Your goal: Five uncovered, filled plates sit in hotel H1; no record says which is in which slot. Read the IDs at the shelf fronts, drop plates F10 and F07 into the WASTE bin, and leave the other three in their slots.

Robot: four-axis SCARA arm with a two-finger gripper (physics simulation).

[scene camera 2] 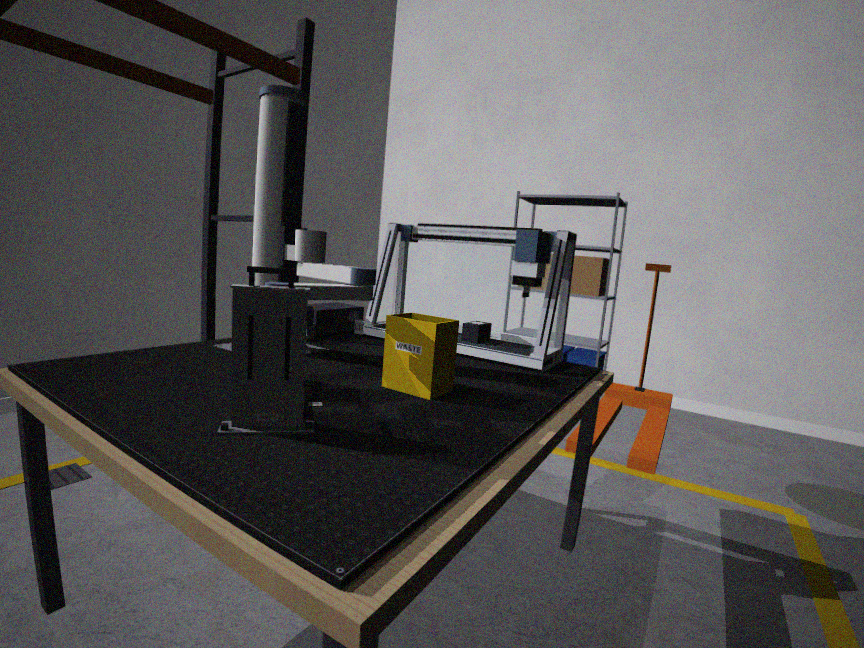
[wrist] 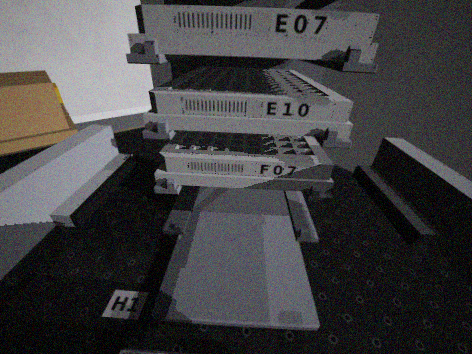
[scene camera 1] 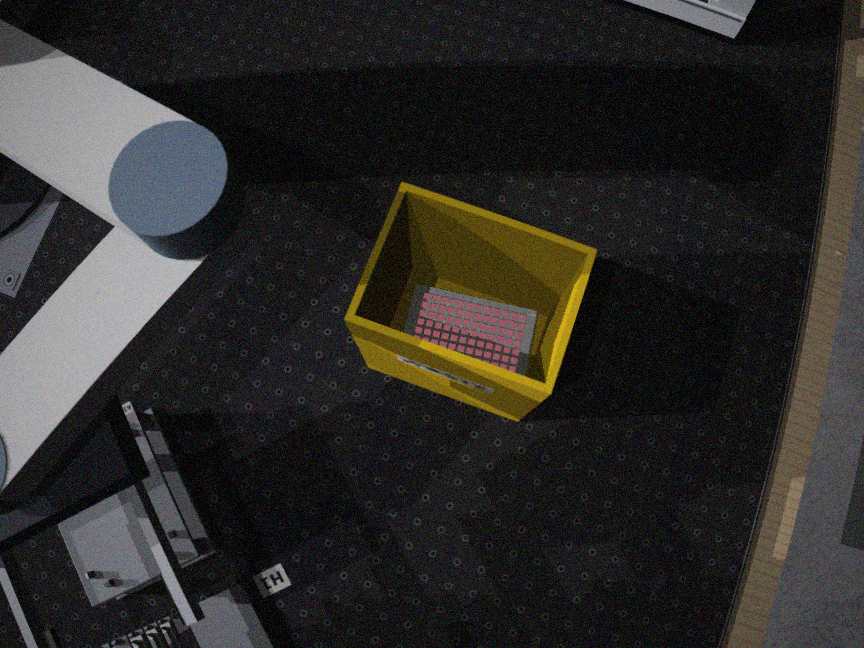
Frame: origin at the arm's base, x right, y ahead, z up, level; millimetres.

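Seen in the pictures: gripper, fingertip midpoint: [wrist: 244,150].
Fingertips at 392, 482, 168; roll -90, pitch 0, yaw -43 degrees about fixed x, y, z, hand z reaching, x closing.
Pixels of each thing's top centre, then the offset from my fingertips to it, as dx, dy, dz. "spot": a spot on its surface instead.
- plate E07, top centre: [wrist: 250,23] +37, +39, +55
- plate E10, top centre: [wrist: 247,76] +37, +39, +27
- plate F07, top centre: [wrist: 245,119] +37, +39, -2
- yellow WASTE bin, top centre: [scene camera 1: 473,283] [scene camera 2: 423,317] -366, +164, +45
- plate with pink wells, top centre: [scene camera 1: 468,336] -367, +169, -135
- grey pegged nest, top centre: [scene camera 1: 105,504] -91, -98, -85
- H1 label, surface spot: [scene camera 1: 272,580] [wrist: 125,303] spot: -74, +66, -155
Hotel H1 [wrist: 230,270] [scene camera 2: 268,348] fills the middle of the wrist view. Its shelf fronts read, from top down, plate E07 [wrist: 240,32], plate E10 [wrist: 225,107] and plate F07 [wrist: 215,166]. Bare brackets show below F07. Plate F10 is not readable in any view. The yellow WASTE bin [scene camera 1: 446,376] [scene camera 2: 422,355] holds a plate with pink wells [scene camera 1: 474,317]; its ID does not show. My gripper [wrist: 244,150] [scene camera 1: 104,608] is open and empty in front of the hotel, one finger to each side of the F07 level. It is hidden in scene camera 2.
A grey pegged nest [scene camera 1: 115,537] lies in front of the hotel, partly under my hand. The H1 label [scene camera 1: 272,580] [wrist: 125,303] lies beside the hotel base. A gantry frame [scene camera 2: 467,233] stands behind the bin. The arm [scene camera 1: 83,334] reaches in from the left in scene camera 1.
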